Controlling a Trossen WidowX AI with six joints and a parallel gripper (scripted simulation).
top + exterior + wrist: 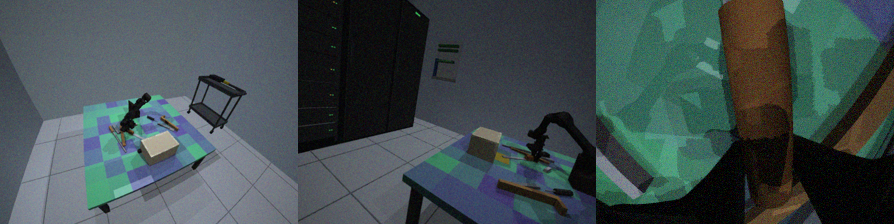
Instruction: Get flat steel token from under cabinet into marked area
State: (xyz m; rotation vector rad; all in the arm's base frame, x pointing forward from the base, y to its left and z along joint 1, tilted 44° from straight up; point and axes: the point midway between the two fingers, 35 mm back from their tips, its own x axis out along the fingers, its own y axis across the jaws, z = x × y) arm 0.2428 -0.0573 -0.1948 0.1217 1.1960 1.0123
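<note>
The wooden stick is 3 cm ahead of my gripper tip and 7 cm to the right of it. Also, from my gripper tip: yellow marked patch: 23 cm ahead, 18 cm to the left, 1 cm below; flat grey bar: 8 cm behind, 11 cm to the right; short grey piece: 8 cm behind, 11 cm to the left.
</note>
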